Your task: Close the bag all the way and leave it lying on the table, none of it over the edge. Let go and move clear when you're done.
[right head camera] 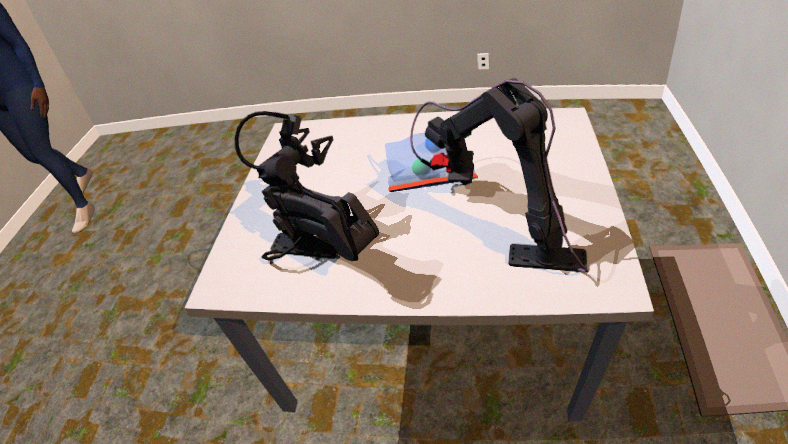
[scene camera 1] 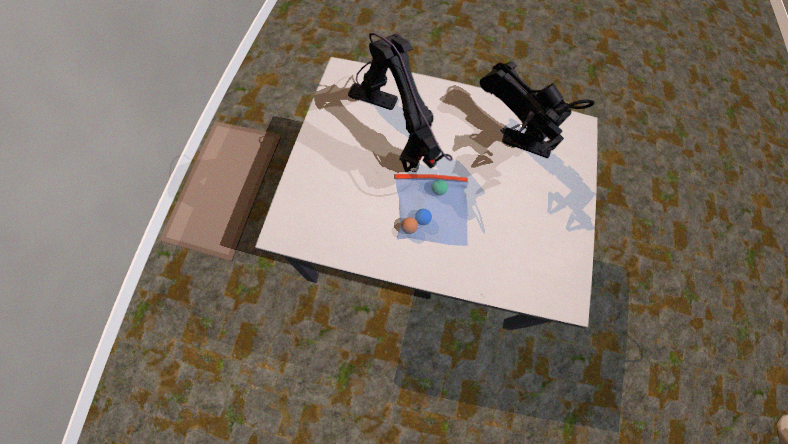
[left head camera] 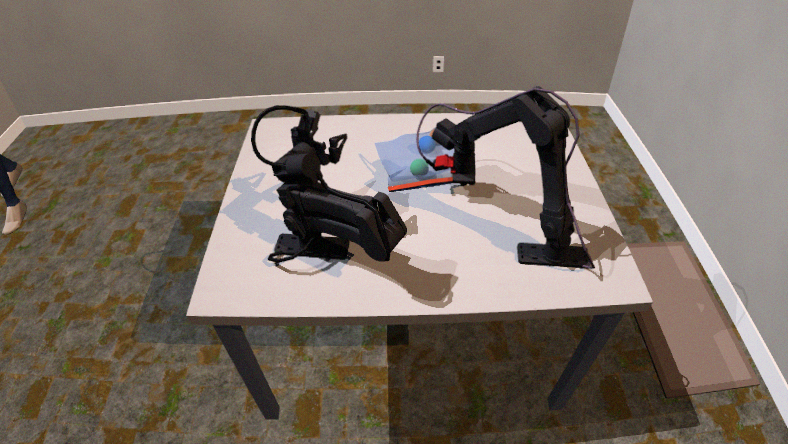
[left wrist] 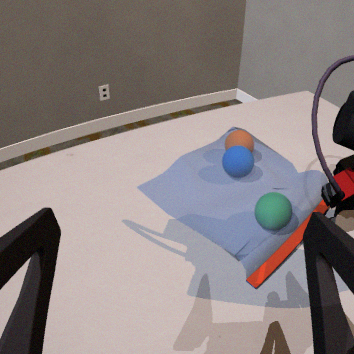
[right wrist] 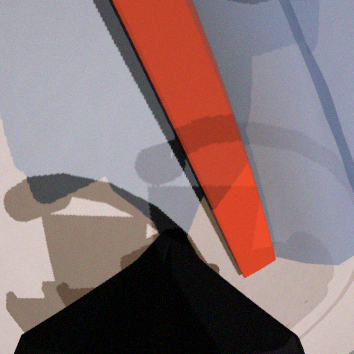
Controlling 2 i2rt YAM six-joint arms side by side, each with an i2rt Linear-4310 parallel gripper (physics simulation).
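A translucent blue bag (left head camera: 392, 154) (right head camera: 398, 157) (scene camera 1: 449, 220) (left wrist: 200, 195) lies flat on the table, inside its edges. An orange-red strip (left head camera: 413, 184) (scene camera 1: 430, 177) (left wrist: 280, 255) (right wrist: 200, 110) runs along its mouth; whether the mouth is sealed is not clear. Green (scene camera 1: 439, 186) (left wrist: 273, 211), blue (scene camera 1: 423, 216) (left wrist: 238, 161) and orange (scene camera 1: 409, 225) (left wrist: 239, 143) balls show at the bag. My right gripper (right head camera: 460, 179) (right wrist: 173, 241) is shut and empty, close to the strip's right end in the head views; contact is unclear. My left gripper (right head camera: 318, 135) (left wrist: 179, 224) is open and empty, raised left of the bag.
The table (left head camera: 308, 297) (scene camera 1: 529, 275) bears both arm bases. The right arm's looped cable (left wrist: 316, 105) hangs beside its wrist. A translucent brown box (left head camera: 694, 319) (scene camera 1: 204, 193) is on the floor beside the table. A person (right head camera: 33, 121) stands at the left in the right head view.
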